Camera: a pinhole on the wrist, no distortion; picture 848 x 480 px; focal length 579.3 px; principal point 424.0 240.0 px. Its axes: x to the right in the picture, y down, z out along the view. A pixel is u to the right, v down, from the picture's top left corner.
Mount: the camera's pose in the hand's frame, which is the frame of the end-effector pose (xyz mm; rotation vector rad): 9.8 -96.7 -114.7 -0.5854 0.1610 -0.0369
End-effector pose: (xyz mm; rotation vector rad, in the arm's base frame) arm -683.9 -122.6 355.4 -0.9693 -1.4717 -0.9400
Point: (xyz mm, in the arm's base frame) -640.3 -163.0 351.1
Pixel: outside the picture
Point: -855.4 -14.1 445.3
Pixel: outside the picture
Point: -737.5 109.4 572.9
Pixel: 679 137
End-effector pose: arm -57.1 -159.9 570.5 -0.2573 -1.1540 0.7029
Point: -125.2 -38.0 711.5
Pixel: 661 235
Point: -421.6 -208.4 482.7
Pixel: 82 207
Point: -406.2 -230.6 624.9
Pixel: 207 65
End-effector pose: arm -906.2 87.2 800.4 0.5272 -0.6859 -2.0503
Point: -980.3 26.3 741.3
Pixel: 764 136
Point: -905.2 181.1 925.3
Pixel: 85 204
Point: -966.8 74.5 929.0
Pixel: 367 216
